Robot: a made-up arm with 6 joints.
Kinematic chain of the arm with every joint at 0, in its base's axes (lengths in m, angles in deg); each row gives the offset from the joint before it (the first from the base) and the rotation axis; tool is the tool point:
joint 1: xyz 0 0 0.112 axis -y
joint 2: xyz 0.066 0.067 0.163 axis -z
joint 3: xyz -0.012 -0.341 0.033 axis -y
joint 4: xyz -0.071 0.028 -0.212 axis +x
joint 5: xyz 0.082 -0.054 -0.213 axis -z
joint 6: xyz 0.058 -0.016 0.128 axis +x
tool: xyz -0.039 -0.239 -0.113
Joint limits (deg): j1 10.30..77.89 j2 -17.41..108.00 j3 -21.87..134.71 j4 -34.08..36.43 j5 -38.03..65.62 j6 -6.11..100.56
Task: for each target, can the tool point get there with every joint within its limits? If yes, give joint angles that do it. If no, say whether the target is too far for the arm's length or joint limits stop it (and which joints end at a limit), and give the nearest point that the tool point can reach.
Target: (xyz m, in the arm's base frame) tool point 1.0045 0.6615 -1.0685
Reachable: no: too far | nearest point 0.2289 0.3230 -0.3465 | short by 1.112 m
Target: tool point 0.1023 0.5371 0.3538
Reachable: no: joint limits stop it (at a limit: joint 1, joint 2, joint 3, joint 4, joint 5, joint 6) | nearest point 0.1733 0.3024 0.1331 | short by 0.330 m
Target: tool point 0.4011 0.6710 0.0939
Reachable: no: joint limits stop it (at a limit: joint 1, joint 2, joint 3, joint 4, joint 5) | nearest point 0.2253 0.4743 -0.0089 | short by 0.283 m
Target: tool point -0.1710 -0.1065 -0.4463
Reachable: yes | joints 53.45 74.13 -4.11 -14.13 -2.18 13.85
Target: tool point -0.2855 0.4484 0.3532
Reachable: no: joint limits stop it (at a limit: joint 1, joint 2, joint 3, joint 4, joint 5, joint 6) | nearest point -0.3710 0.5378 0.0896 | short by 0.291 m
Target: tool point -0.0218 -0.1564 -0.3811
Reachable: yes | joints 57.71 95.99 47.54 19.75 41.22 7.07
